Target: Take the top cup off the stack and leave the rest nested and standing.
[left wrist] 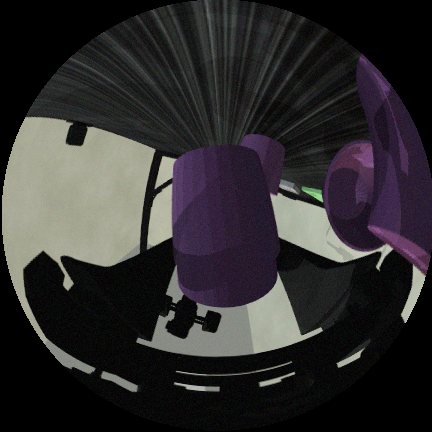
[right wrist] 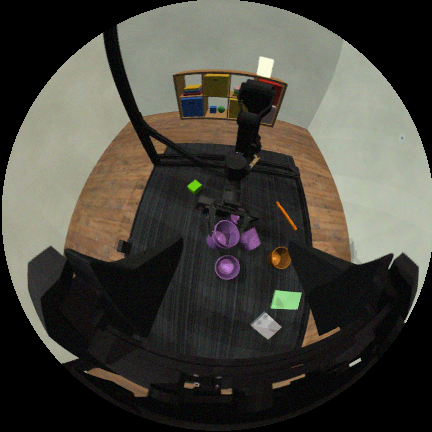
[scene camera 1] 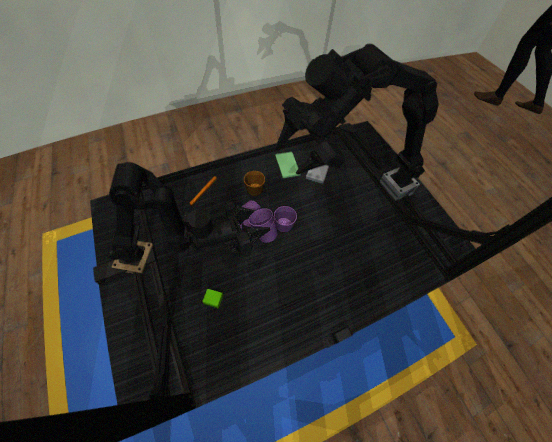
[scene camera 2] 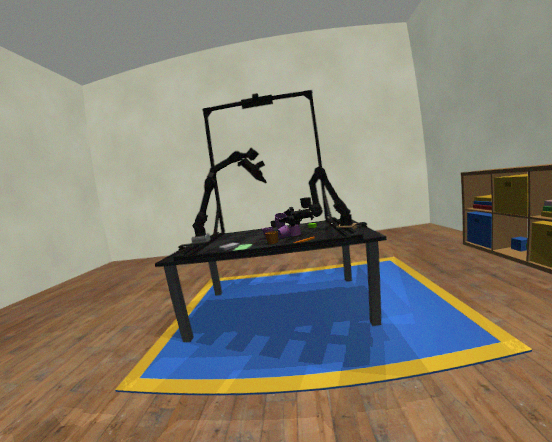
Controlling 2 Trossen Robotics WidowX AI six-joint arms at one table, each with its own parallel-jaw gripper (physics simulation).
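Frame: origin at the left arm's base, x ahead, y left, z up, level; centimetres.
Where they show: left gripper, between the fingertips: (left wrist: 224, 241) (right wrist: 223, 238) (scene camera 1: 265, 220) (scene camera 2: 279, 218); right gripper, between the fingertips: (left wrist: 186, 320) (right wrist: 237, 244) (scene camera 1: 287, 158) (scene camera 2: 266, 182); left arm's base, origin of its link: (scene camera 1: 132, 255) (scene camera 2: 346, 224); right arm's base, origin of its link: (scene camera 1: 401, 179) (scene camera 2: 200, 235).
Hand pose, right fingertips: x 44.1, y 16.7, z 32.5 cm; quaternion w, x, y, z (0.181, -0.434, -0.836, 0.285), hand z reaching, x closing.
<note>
Things, the pixels of their top centre, and the offset from my right fingertips. Level surfaces: height alone.
- black table, height of its surface: dz -35.4 cm
- tilted purple cup, centre of its top: (left wrist: 210, 274) (right wrist: 223, 234) (scene camera 1: 264, 215) dx -4.6, dy -2.9, dz -21.0 cm
- orange cup, centre of its top: (scene camera 1: 253, 179) (right wrist: 281, 256) (scene camera 2: 272, 232) dx -11.4, dy +16.4, dz -29.3 cm
- green card, centre of its top: (left wrist: 321, 198) (scene camera 1: 287, 163) (right wrist: 286, 300) dx -0.5, dy +30.5, dz -34.4 cm
- grey block, centre of its top: (left wrist: 286, 187) (scene camera 1: 318, 169) (right wrist: 266, 326) (scene camera 2: 229, 245) dx +11.7, dy +29.5, dz -33.9 cm
- orange pencil, centre of its top: (scene camera 1: 203, 189) (right wrist: 286, 214) dx -29.5, dy +12.8, dz -34.4 cm
- green cube, centre of its top: (scene camera 1: 212, 297) (right wrist: 193, 184) dx -16.1, dy -25.4, dz -32.6 cm
Several purple cups lie close together in the middle of the black table (scene camera 1: 327, 281). One purple cup (scene camera 1: 285, 217) (right wrist: 227, 266) stands upright on its own. My left gripper (scene camera 1: 253, 223) (scene camera 2: 286, 217) (right wrist: 223, 238) reaches in low from the side and is shut on a tilted purple cup (scene camera 1: 261, 217) (left wrist: 225, 225) (right wrist: 225, 235). Two more purple cups (scene camera 1: 269, 236) (scene camera 1: 251, 205) lie tipped beside it, and they fill the right of the left wrist view (left wrist: 350, 201). My right gripper (scene camera 1: 285, 131) (scene camera 2: 261, 177) is open and empty, high above the far side of the table.
An orange cup (scene camera 1: 254, 181) (right wrist: 278, 257) stands behind the purple ones. A green card (scene camera 1: 286, 164), a grey block (scene camera 1: 317, 174) and an orange pencil (scene camera 1: 202, 190) lie at the back. A green cube (scene camera 1: 212, 298) sits near the front. A shelf unit (scene camera 2: 464, 210) stands by the wall.
</note>
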